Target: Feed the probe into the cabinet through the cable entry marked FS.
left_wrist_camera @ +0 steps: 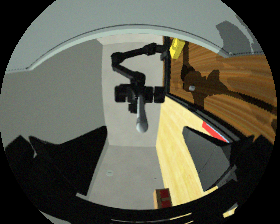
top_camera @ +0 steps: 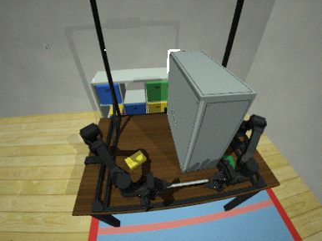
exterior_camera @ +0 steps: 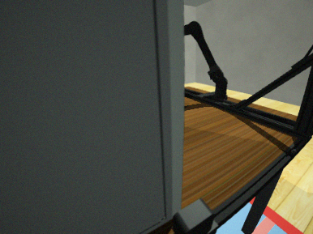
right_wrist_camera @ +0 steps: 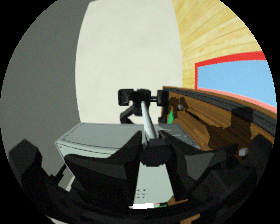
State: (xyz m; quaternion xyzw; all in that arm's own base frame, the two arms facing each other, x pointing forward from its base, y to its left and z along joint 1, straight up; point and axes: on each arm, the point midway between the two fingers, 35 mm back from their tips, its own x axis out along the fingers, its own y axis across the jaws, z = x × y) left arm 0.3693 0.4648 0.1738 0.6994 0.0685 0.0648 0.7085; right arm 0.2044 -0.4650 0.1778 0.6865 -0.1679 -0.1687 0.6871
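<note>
The probe lies 1 cm behind my left hand and 13 cm to the right of it.
My right gripper is now 100 mm to the right of the probe and 10 mm short of it.
</note>
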